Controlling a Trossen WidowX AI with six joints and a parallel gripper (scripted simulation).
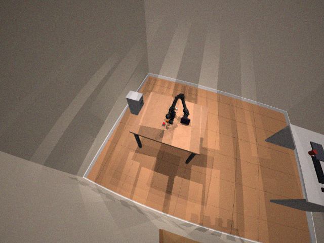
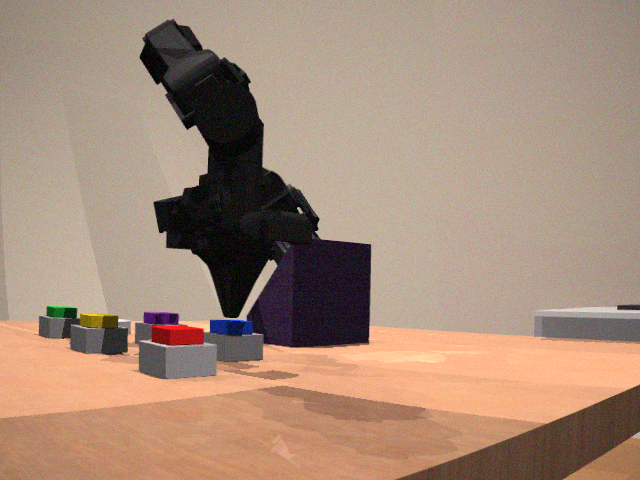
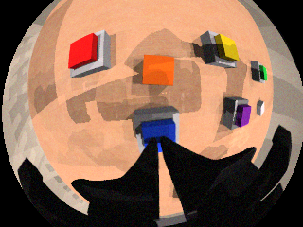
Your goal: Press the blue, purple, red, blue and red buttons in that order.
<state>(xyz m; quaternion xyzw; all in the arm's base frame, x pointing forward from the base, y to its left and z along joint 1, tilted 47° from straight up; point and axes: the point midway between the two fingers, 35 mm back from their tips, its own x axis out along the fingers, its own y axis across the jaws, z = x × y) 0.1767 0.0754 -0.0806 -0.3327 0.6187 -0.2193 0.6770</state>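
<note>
My gripper tip is now 10 mm above the blue button. The rest, counted from my gripper tip: red button (90 mm ahead, 80 mm to the left, 10 mm below); then orange block (70 mm ahead, 30 mm below); then purple button (140 mm to the right, 20 mm ahead, 10 mm below).
</note>
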